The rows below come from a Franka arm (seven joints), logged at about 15 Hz.
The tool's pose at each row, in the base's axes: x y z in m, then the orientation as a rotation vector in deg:
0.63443, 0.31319, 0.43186, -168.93, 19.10, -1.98
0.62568, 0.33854, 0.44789, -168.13, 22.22, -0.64
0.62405, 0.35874, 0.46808, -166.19, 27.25, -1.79
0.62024, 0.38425, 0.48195, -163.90, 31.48, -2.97
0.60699, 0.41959, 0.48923, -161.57, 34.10, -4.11
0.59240, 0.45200, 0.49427, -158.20, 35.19, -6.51
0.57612, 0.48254, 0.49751, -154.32, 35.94, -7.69
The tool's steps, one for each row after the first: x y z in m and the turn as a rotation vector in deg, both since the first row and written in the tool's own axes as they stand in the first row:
-0.01414, -0.02521, -0.01185, 0.32, -0.75, 2.22
-0.02017, -0.04777, -0.02838, 1.58, 0.21, 5.70
-0.02954, -0.07385, -0.03787, 3.17, 1.12, 8.73
-0.05033, -0.10613, -0.03960, 5.01, 1.90, 10.73
-0.07178, -0.13492, -0.03969, 8.19, 3.38, 11.80
-0.09447, -0.16122, -0.03839, 11.86, 3.99, 12.82

